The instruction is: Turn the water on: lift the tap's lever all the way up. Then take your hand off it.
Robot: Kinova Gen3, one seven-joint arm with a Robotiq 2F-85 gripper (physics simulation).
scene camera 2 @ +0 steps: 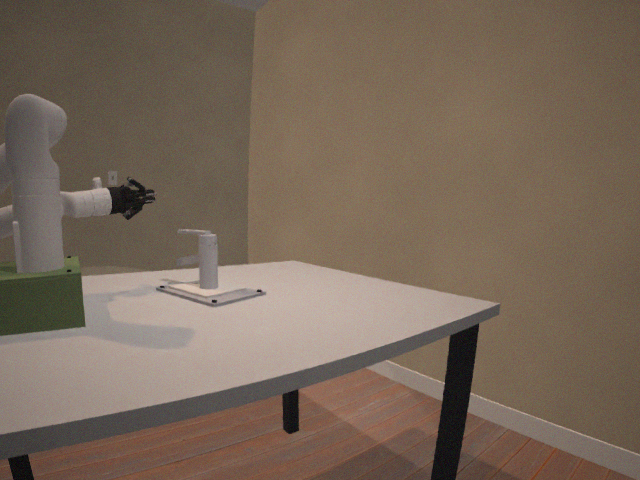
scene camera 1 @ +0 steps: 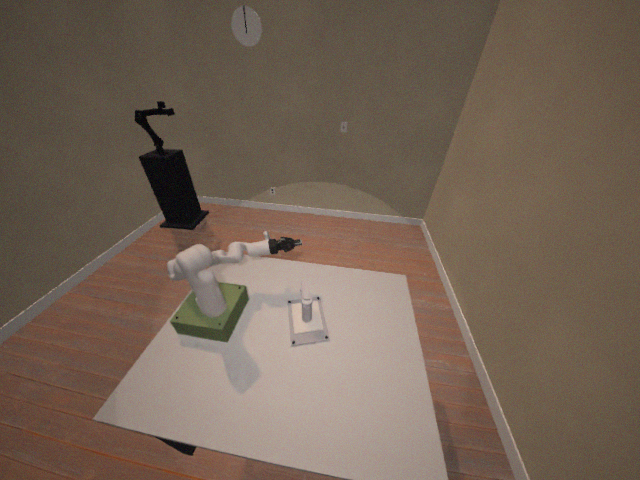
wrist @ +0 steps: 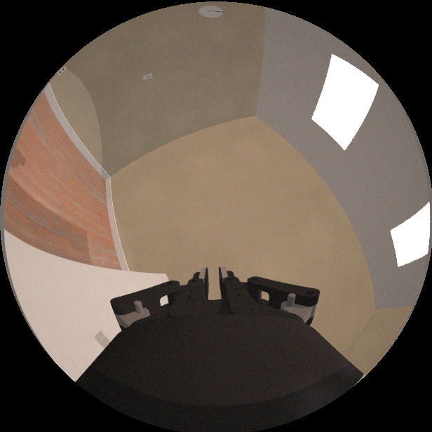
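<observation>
A white-grey tap stands upright on a framed base plate. Its thin lever sticks out from the top, nearly level, toward the left in scene camera 2. The spout shows below it on the same side. My gripper is shut apart from a narrow gap, with nothing seen between the fingers. It points level in the air, higher than the lever and well apart from it. In the wrist view the lever cannot be made out.
The tap's plate is on a white table. The arm's green base block stands on the table beside it. A black pedestal with a small black arm stands on the floor behind.
</observation>
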